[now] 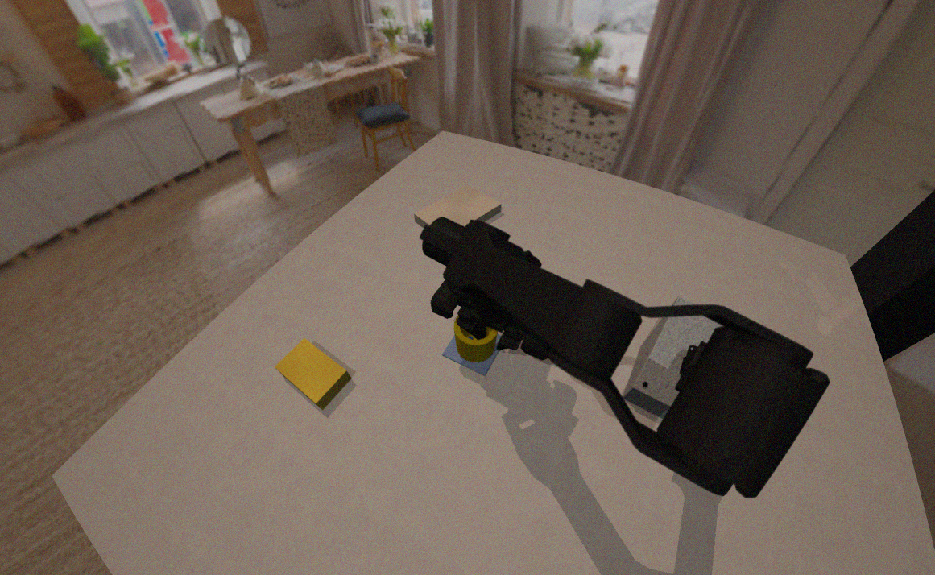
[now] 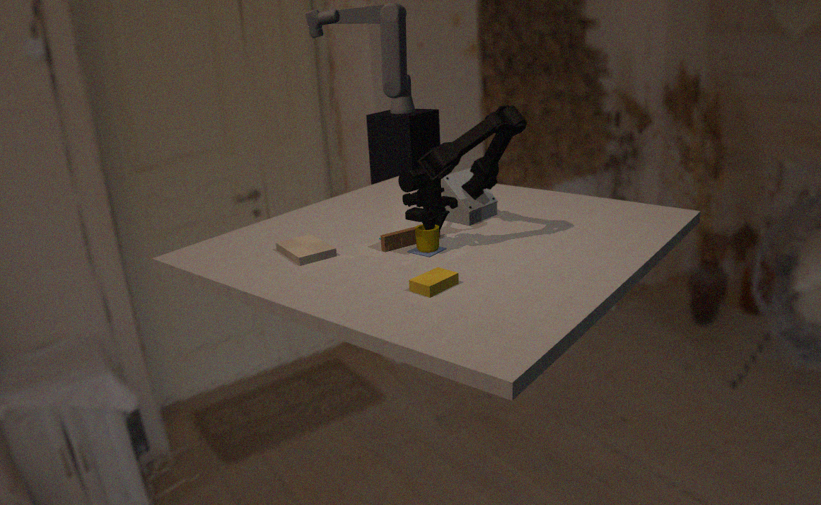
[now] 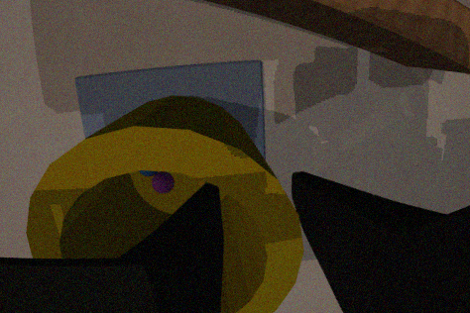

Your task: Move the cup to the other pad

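My gripper tip is 30 mm short of the grey-blue pad and 40 mm above it. The rest, counted from my gripper tip: yellow cup 20 mm ahead; then wooden bar 80 mm to the right, 20 mm below.
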